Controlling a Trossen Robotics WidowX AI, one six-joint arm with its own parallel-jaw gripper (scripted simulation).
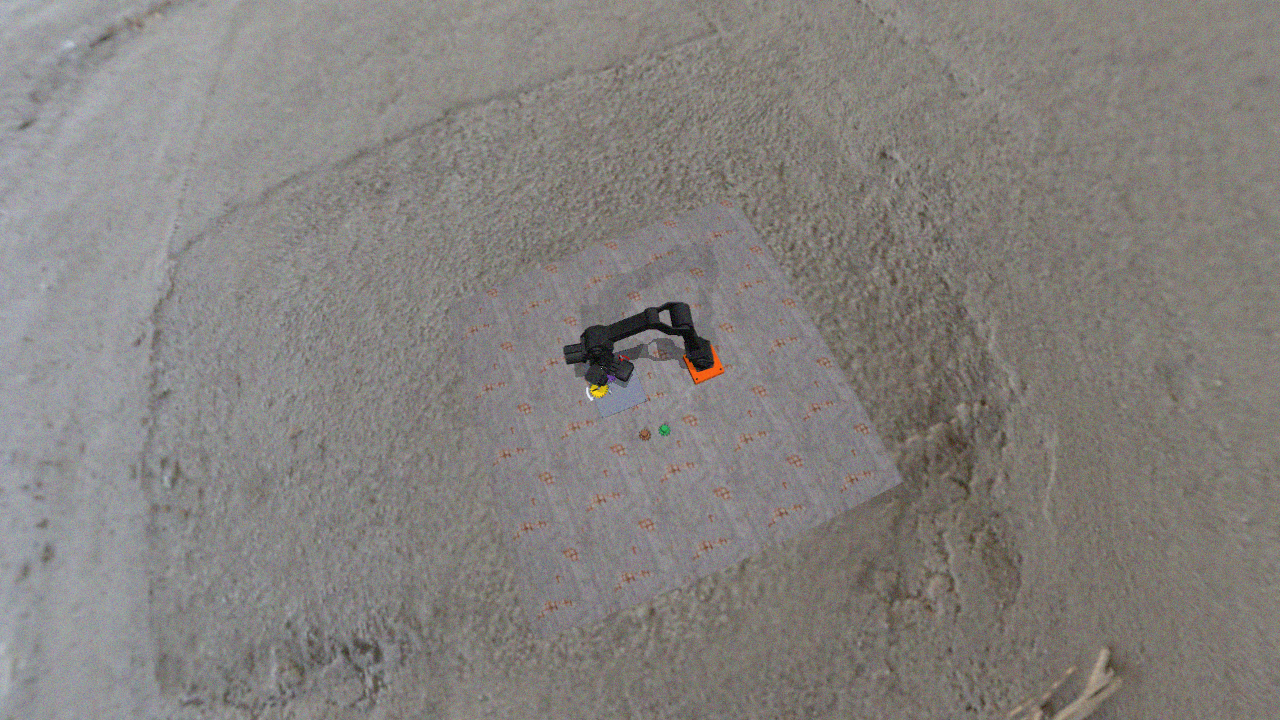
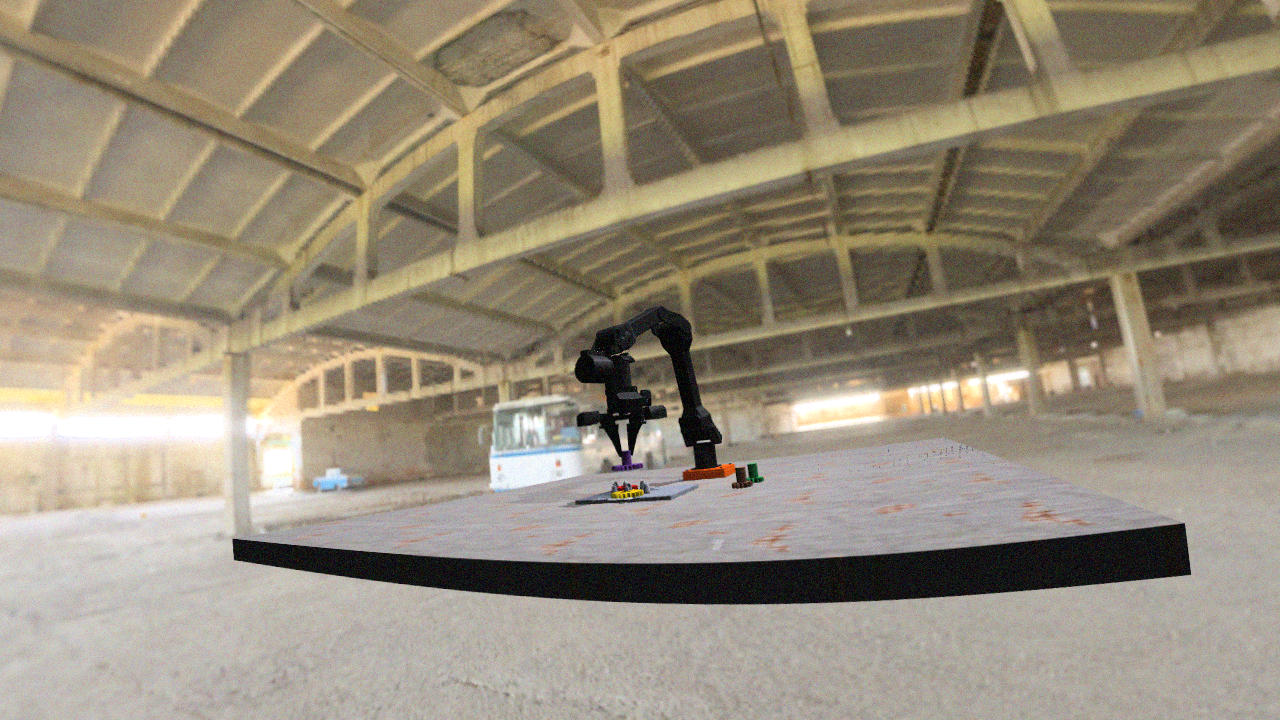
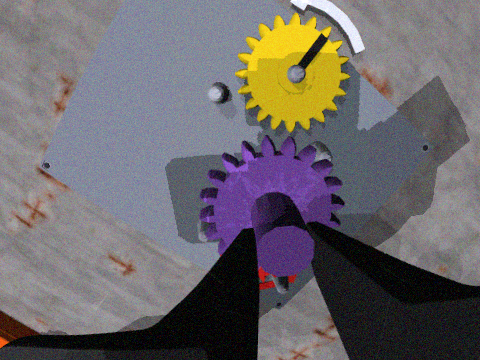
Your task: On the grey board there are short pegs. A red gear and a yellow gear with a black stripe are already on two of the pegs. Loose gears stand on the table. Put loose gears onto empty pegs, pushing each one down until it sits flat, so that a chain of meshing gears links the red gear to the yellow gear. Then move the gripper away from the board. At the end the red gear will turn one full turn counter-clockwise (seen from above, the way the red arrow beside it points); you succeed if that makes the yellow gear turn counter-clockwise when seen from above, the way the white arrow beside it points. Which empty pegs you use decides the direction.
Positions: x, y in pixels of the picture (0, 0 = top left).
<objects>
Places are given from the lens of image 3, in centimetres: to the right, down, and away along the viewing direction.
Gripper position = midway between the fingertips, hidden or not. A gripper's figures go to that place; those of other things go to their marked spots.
my gripper [image 3: 280, 236]: 1, 2, 10
purple gear [image 3: 276, 193]: 1, 0, 11
</objects>
